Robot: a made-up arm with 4 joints. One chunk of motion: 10 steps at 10 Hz.
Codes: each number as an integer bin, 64 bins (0 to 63) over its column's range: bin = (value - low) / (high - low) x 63, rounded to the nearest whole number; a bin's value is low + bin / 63 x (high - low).
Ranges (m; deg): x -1.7..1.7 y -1.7..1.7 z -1.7..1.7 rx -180..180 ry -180..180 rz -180..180
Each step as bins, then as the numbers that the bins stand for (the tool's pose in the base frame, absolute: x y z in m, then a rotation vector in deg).
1 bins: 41 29 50 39 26 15
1 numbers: 0.5127 -0.1349 0.9984 42.86 -31.43 -94.29
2 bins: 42 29 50 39 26 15
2 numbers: 0.5667 -0.1349 0.9984 42.86 -31.43 -94.29
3 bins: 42 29 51 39 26 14
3 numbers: 0.5667 -0.1349 1.0524 42.86 -31.43 -100.00
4 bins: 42 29 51 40 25 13
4 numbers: 0.5667 -0.1349 1.0524 48.57 -37.14 -105.71
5 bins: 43 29 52 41 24 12
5 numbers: 0.6206 -0.1349 1.1063 54.29 -42.86 -111.43
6 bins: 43 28 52 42 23 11
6 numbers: 0.6206 -0.1889 1.1063 60.00 -48.57 -117.14
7 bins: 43 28 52 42 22 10
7 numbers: 0.6206 -0.1889 1.1063 60.00 -54.29 -122.86
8 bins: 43 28 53 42 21 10
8 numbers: 0.6206 -0.1889 1.1603 60.00 -60.00 -122.86
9 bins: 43 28 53 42 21 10
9 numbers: 0.6206 -0.1889 1.1603 60.00 -60.00 -122.86
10 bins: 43 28 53 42 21 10
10 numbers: 0.6206 -0.1889 1.1603 60.00 -60.00 -122.86
